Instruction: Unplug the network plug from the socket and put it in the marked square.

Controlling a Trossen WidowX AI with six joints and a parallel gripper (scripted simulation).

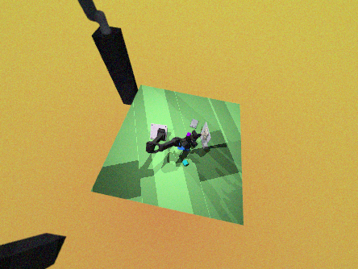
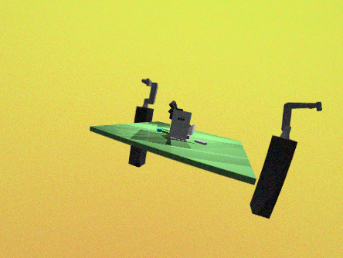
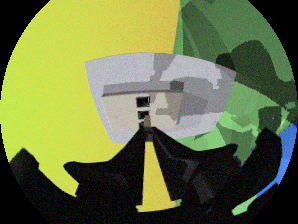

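The grey upright panel is 70 mm below my gripper tip, 50 mm ahead of it and 20 mm to the left of it. Also, from my gripper tip: grey square patch (220 mm to the left, 180 mm below, 60 mm behind); purple cube (170 mm below, 100 mm behind, 70 mm to the left); cyan cube (240 mm to the right, 170 mm below, 100 mm behind).
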